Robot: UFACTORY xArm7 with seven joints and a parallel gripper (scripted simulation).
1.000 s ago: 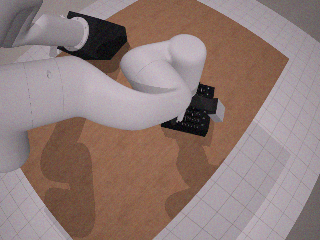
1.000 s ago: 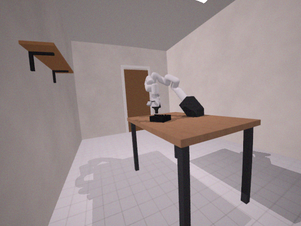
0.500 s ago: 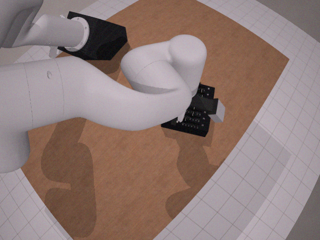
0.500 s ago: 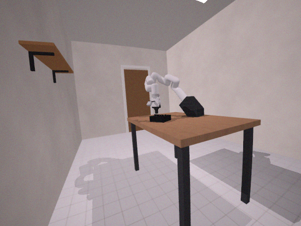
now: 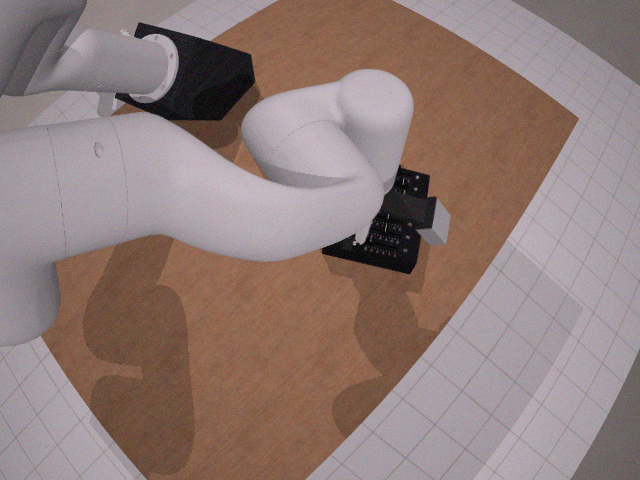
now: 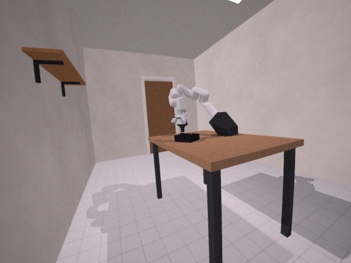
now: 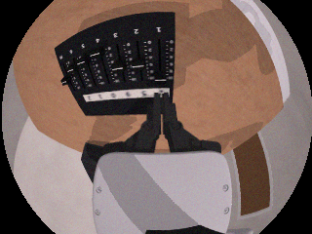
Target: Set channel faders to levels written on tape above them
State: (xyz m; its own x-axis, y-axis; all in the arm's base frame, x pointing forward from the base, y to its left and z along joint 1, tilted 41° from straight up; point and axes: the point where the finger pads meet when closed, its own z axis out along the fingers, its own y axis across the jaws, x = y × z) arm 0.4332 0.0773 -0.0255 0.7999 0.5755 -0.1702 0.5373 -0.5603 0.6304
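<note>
The fader lies 30 mm below my hand, 20 mm to the left of it and 20 mm ahead of it. Round my hand: master fader cap: 140 mm to the left, 40 mm behind, 30 mm below; then channel fader cap: 60 mm to the left, 30 mm below, 10 mm ahead.
</note>
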